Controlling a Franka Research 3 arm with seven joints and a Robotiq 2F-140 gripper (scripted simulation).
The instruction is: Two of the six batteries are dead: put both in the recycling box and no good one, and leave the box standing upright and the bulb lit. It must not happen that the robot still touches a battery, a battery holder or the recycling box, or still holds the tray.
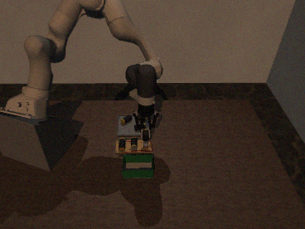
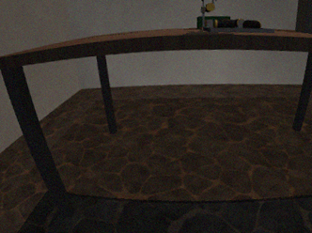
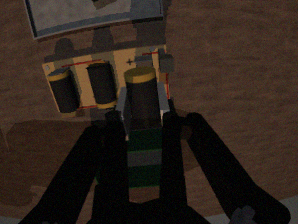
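Right now my hand is 40 mm to the right of the yellow bulb, 40 mm above it and 30 mm short of it. The rest, counted from my hand: grey tray: 170 mm to the left, 110 mm below, 70 mm behind; green recycling box: 160 mm to the right, 100 mm below, 40 mm behind.
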